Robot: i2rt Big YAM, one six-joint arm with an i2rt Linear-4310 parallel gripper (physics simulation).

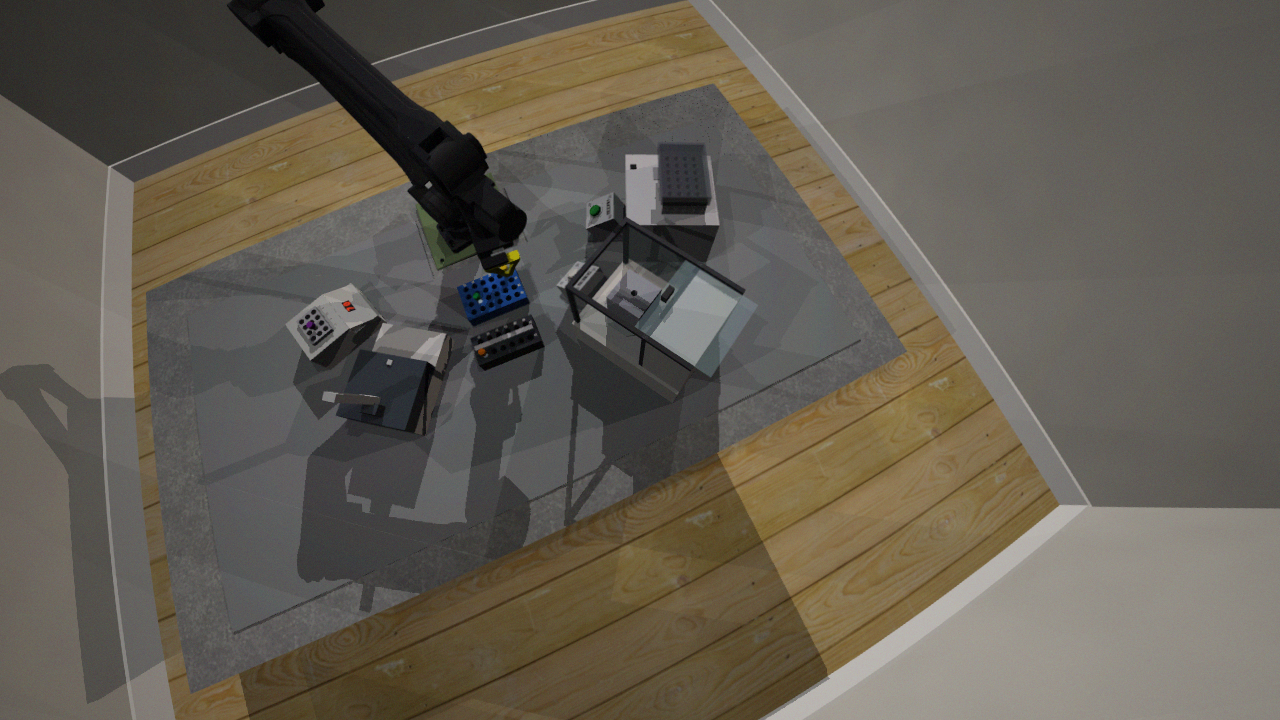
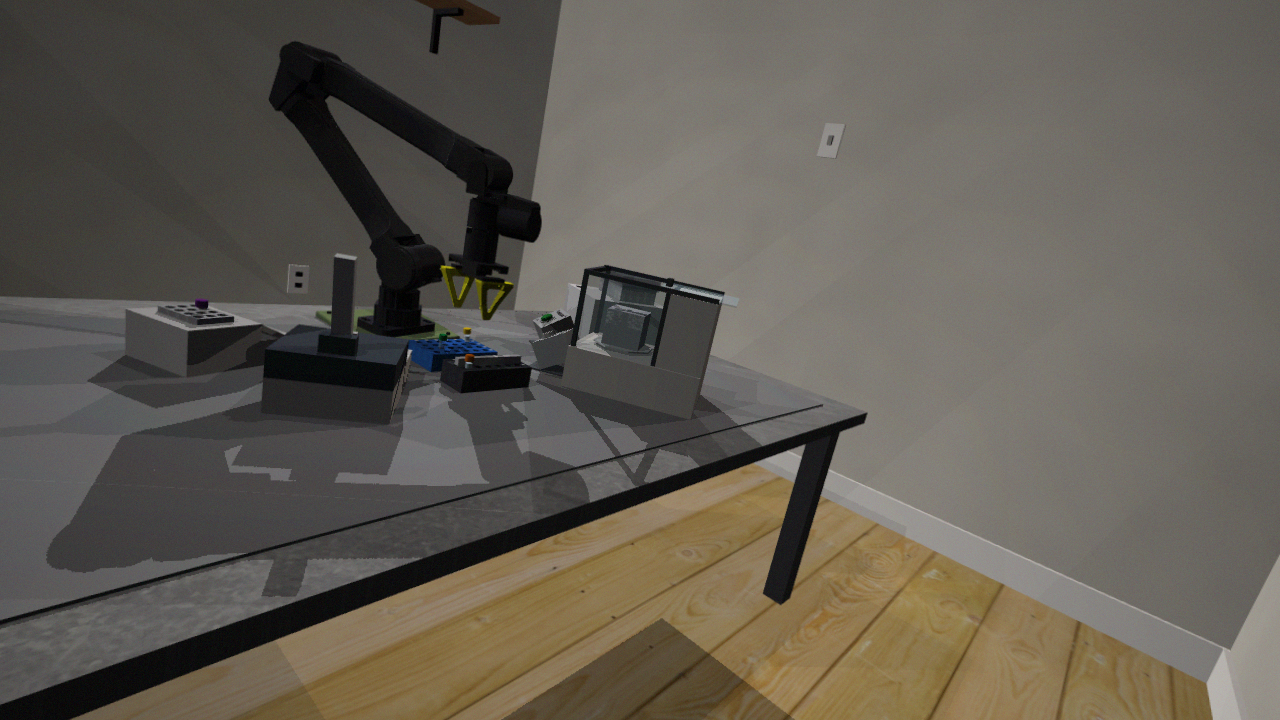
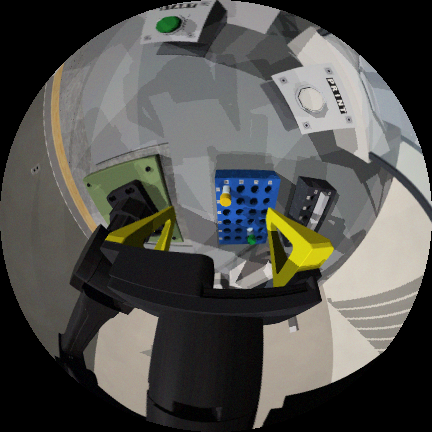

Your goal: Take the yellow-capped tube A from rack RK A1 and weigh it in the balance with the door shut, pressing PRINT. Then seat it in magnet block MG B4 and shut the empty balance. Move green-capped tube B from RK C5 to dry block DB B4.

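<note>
My gripper [image 1: 505, 265] [image 2: 472, 311] [image 3: 219, 211] is open and empty, pointing down above the blue rack [image 1: 494, 314] [image 2: 426, 357] [image 3: 247, 174]. Yellow-capped tube A [image 2: 467, 332] [image 3: 225, 198] stands in a corner hole of the rack. Green-capped tube B [image 1: 476, 296] [image 2: 443, 337] [image 3: 252, 239] stands in the rack too. The black magnet block [image 1: 512, 354] [image 2: 488, 375] [image 3: 304, 191] holds an orange-capped tube. The balance [image 1: 623, 356] [image 2: 630, 390] has its glass top door [image 1: 704, 307] slid open; its PRINT button [image 3: 310, 99] faces up. No tube shows on its pan.
A white unit [image 1: 358, 306] [image 2: 159, 344] with a red display holds a purple-capped tube in a small grid, perhaps the dry block. A dark-lidded device [image 1: 384, 389] [image 2: 332, 362] with an upright handle stands nearby. A green START button [image 1: 595, 210] [image 3: 168, 24] and a white machine [image 1: 642, 192] stand behind the balance.
</note>
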